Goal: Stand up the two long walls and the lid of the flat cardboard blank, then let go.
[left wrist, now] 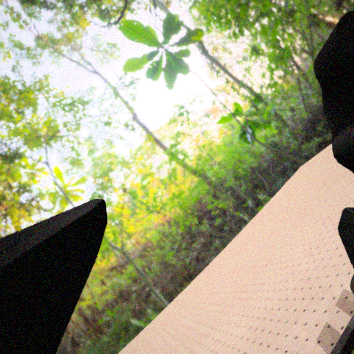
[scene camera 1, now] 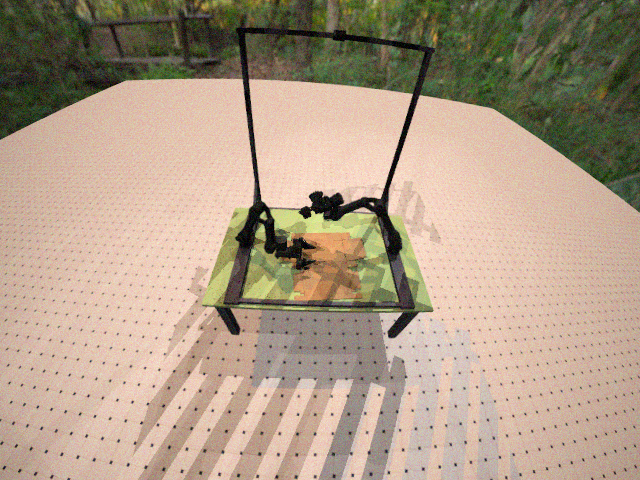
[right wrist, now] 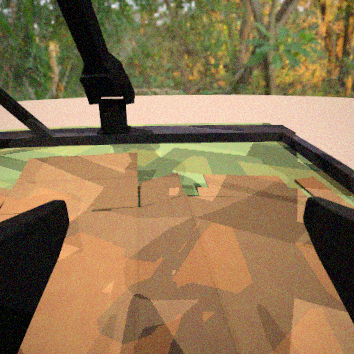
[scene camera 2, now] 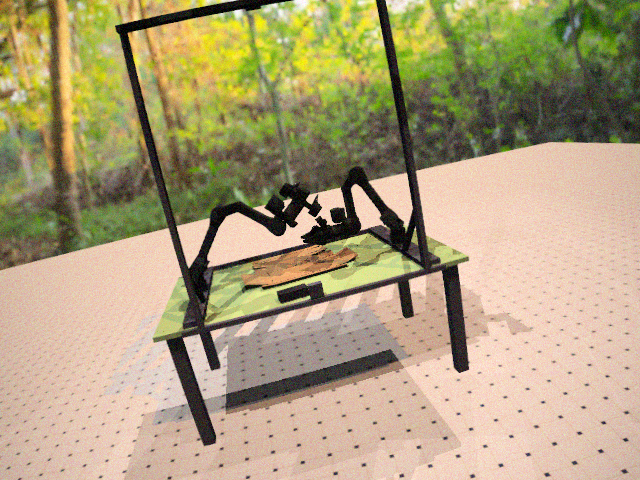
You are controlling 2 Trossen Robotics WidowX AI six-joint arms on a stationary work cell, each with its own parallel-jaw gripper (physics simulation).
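Where they show: left gripper, fingertip midpoint: [left wrist: 224, 215] [scene camera 1: 305, 209] [scene camera 2: 308, 188]; right gripper, fingertip midpoint: [scene camera 1: 316, 254] [right wrist: 187, 210] [scene camera 2: 301, 239]; left arm's base at its link origin: [scene camera 1: 393, 250] [right wrist: 114, 130]; right arm's base at its link origin: [scene camera 1: 245, 244] [scene camera 2: 399, 241].
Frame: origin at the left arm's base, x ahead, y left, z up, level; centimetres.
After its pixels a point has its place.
Note:
The brown cardboard blank [scene camera 1: 323, 238] @[x 43.9, y -8.9, z -1.3 cm] [scene camera 2: 289, 269] @[x 40.3, y 4.4, z -1.4 cm] [right wrist: 95, 260] @[x 39.7, y 5.2, z -1.7 cm] lies flat on the middle of the table; no long wall or lid stands upright. My right gripper [scene camera 1: 311, 255] @[x 49.3, y 12.3, z 8.7 cm] [right wrist: 187, 210] @[x 49.3, y 12.3, z 8.7 cm] is open and empty, low over the blank at its left side in scene camera 1, with its fingers pointing across it. Whether the fingertips touch the cardboard cannot be told. My left gripper [scene camera 1: 309, 204] @[x 56.2, y 3.1, z 32.2 cm] [left wrist: 224, 215] @[x 56.2, y 3.1, z 32.2 cm] is open and empty, held high, apart from the blank. The blank does not show in the left wrist view. Part of the blank is hidden under the right gripper in scene camera 1.
The patterned green table [scene camera 1: 219, 289] @[x 99.7, y 30.7, z -1.9 cm] [scene camera 2: 168, 325] @[x -10.5, y -27.1, z -1.9 cm] carries a dark frame with tall posts [scene camera 1: 249, 113] @[x 87.9, y -34.1, z 64.6 cm] [scene camera 2: 149, 139] @[x 3.5, y -38.0, z 64.7 cm]. A black block [scene camera 2: 293, 293] @[x 37.8, y -33.2, z 0.6 cm] is at the near edge in scene camera 2. Camouflage-like shadows cross the blank and table, blurring the cardboard's seams.

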